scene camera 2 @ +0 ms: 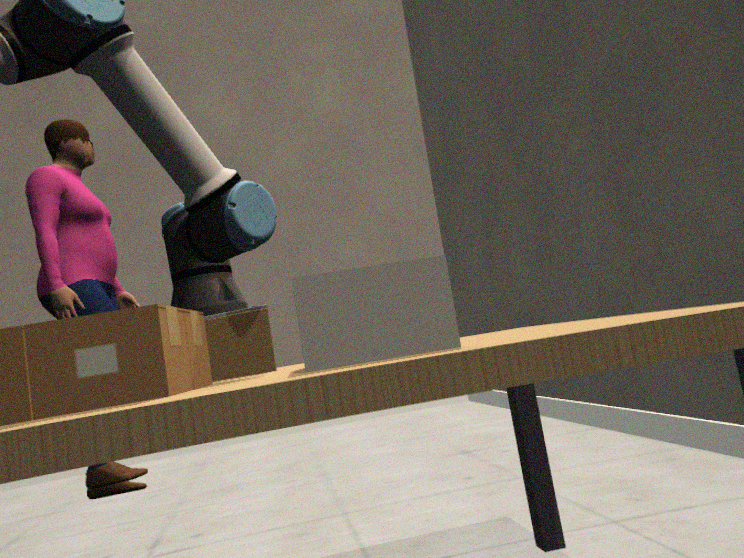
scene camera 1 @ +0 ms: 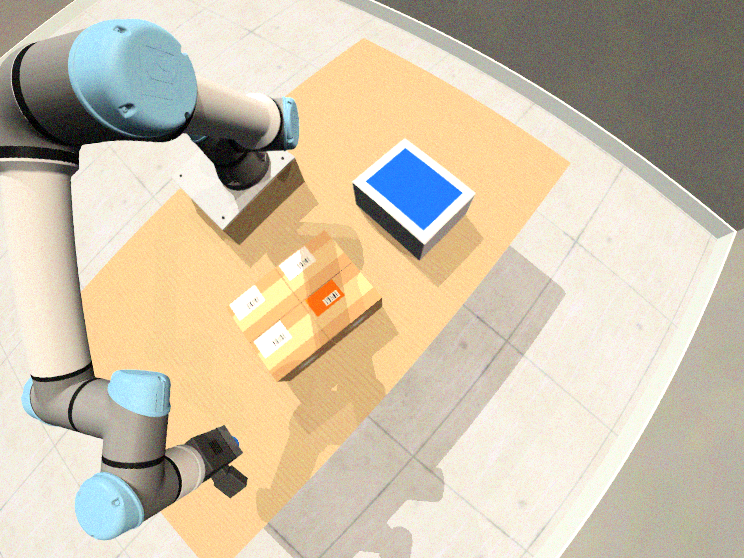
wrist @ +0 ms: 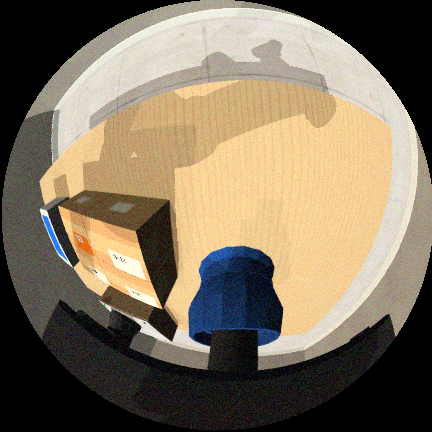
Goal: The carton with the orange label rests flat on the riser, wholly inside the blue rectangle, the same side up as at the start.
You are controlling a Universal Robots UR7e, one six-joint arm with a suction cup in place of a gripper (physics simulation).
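Places are measured from the arm's base along level axes (x ahead, y left, z up), in centimetres.
Pixels of known places: hand at its tool point: (wrist: pixel 236 275); arm's base at its link origin: (scene camera 2: pixel 210 320) (scene camera 1: pixel 244 167) (wrist: pixel 125 318).
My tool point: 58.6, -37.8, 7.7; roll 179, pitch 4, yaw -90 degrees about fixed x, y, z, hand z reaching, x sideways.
Ahead of a thing's pixels: the offset from my tool point to its top centre, as dx, dy, dz.
The carton with the orange label {-11.2, +36.0, -8.4} (scene camera 1: pixel 325 298) (wrist: pixel 81 242) sits flat, label up, in a tight block of cartons on the table. The riser {-22.4, +68.2, -7.5} (scene camera 1: pixel 387 221) (scene camera 2: pixel 375 315) (wrist: pixel 64 227) stands apart from the block, and the blue rectangle {-22.4, +68.2, -7.5} (scene camera 1: pixel 414 189) (wrist: pixel 54 237) on its top is bare. My gripper, a blue suction cup (scene camera 1: pixel 236 442) (wrist: pixel 236 255), is open with nothing on it. It hangs above the table, off the end of the block away from the riser. The cup does not show in scene camera 2, where the carton tops and their labels are hidden.
Three white-labelled cartons {-22.4, +36.0, -8.4} (scene camera 1: pixel 297 263) {-22.4, +20.5, -8.4} (scene camera 1: pixel 246 302) {-11.2, +20.5, -8.4} (scene camera 1: pixel 273 339) adjoin the orange-labelled one. The arm's base box (scene camera 1: pixel 201 189) (scene camera 2: pixel 243 345) stands behind the block. A person in a pink top (scene camera 2: pixel 78 222) stands beyond the table (scene camera 1: pixel 480 126) (scene camera 2: pixel 360 393).
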